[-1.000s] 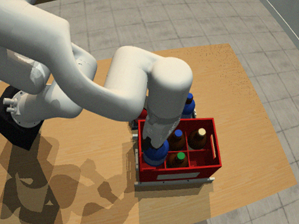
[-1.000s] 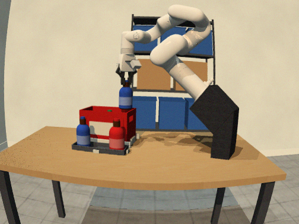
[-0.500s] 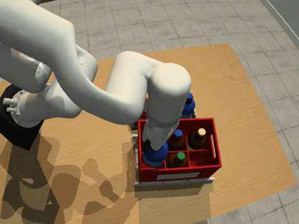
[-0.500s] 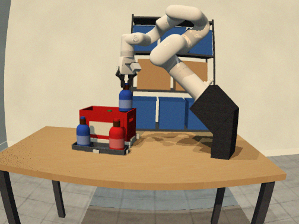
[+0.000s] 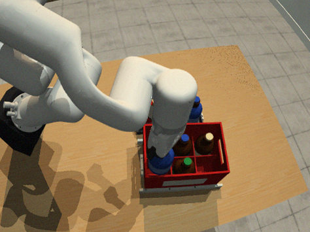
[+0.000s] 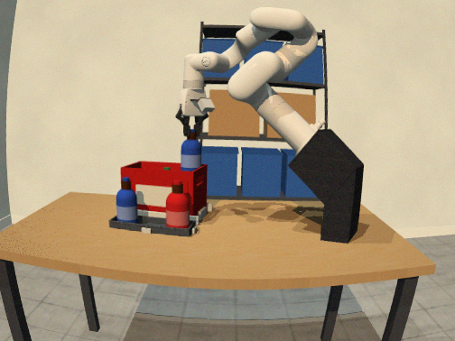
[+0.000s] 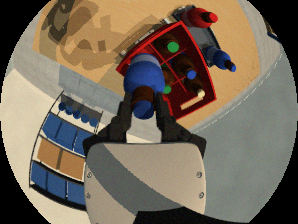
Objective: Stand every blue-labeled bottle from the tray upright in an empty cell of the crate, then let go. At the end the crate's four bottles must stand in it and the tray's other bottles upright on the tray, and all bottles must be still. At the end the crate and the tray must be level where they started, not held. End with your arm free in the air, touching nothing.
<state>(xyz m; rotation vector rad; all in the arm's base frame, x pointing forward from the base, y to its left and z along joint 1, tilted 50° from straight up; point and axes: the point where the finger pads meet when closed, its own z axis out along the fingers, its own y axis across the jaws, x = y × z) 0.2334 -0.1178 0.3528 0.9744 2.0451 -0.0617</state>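
My gripper is now 220 mm above the red crate, 100 mm short of it and 10 mm to the right of it. Also, from my hand: red-labeled bottle (220 mm to the left, 220 mm below, 60 mm ahead); dark tray (290 mm below, 200 mm to the left, 150 mm ahead).
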